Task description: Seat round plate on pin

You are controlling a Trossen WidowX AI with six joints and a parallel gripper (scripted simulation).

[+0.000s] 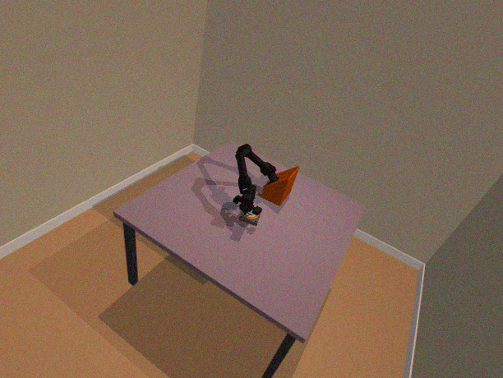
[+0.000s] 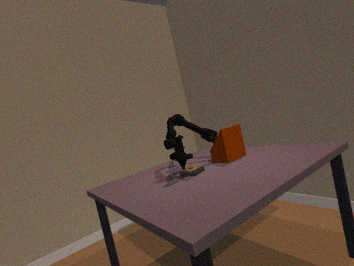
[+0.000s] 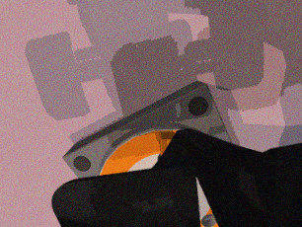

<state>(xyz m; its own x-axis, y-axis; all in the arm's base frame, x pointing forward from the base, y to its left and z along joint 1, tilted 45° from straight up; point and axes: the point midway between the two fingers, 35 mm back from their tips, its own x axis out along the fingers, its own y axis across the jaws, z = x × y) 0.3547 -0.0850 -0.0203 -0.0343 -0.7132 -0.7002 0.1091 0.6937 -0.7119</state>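
My gripper tip is 30 mm past the round plate, 20 mm to the right of it and 10 mm above it. Round my gripper tip: square grey base: 50 mm behind, 20 mm to the left, 20 mm below.
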